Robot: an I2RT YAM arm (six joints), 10 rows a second.
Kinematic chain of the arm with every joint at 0, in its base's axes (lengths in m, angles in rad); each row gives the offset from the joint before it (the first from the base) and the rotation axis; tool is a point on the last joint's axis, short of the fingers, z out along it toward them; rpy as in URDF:
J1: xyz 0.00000 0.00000 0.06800 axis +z
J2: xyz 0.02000 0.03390 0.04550 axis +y
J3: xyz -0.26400 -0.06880 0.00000 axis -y
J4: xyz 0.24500 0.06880 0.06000 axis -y
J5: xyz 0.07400 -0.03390 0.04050 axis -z
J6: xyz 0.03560 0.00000 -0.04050 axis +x
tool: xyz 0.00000 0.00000 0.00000 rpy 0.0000 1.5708 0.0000
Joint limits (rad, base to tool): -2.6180..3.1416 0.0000..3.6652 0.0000..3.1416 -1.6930..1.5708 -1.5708..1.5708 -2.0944..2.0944
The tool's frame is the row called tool.
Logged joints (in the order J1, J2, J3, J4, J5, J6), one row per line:
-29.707, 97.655, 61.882, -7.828, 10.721, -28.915
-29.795, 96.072, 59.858, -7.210, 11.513, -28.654
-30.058, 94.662, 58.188, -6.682, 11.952, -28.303
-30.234, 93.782, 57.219, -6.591, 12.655, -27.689
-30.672, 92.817, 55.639, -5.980, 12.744, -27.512
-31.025, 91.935, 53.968, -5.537, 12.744, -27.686
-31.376, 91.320, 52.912, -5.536, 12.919, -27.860
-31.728, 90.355, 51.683, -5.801, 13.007, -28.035
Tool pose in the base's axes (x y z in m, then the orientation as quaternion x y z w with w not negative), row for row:
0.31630, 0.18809, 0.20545, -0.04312, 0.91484, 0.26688, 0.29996
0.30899, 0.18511, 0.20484, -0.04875, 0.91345, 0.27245, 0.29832
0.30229, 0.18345, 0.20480, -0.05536, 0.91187, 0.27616, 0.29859
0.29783, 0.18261, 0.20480, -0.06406, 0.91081, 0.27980, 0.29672
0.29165, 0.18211, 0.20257, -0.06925, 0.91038, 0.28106, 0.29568
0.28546, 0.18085, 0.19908, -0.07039, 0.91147, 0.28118, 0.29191
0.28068, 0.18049, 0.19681, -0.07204, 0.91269, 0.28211, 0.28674
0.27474, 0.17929, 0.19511, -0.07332, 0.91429, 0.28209, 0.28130
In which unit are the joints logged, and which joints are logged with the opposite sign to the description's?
The joints are logged in degrees. Opposite sign: J1, J5, J6.
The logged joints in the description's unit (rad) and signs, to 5 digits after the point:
0.51848, 1.70440, 1.08004, -0.13662, -0.18712, 0.50466
0.52002, 1.67677, 1.04472, -0.12584, -0.20094, 0.50011
0.52461, 1.65216, 1.01557, -0.11662, -0.20860, 0.49398
0.52768, 1.63680, 0.99866, -0.11503, -0.22087, 0.48326
0.53533, 1.61996, 0.97108, -0.10437, -0.22242, 0.48017
0.54149, 1.60457, 0.94192, -0.09664, -0.22242, 0.48321
0.54761, 1.59383, 0.92349, -0.09662, -0.22548, 0.48625
0.55376, 1.57699, 0.90204, -0.10125, -0.22701, 0.48930

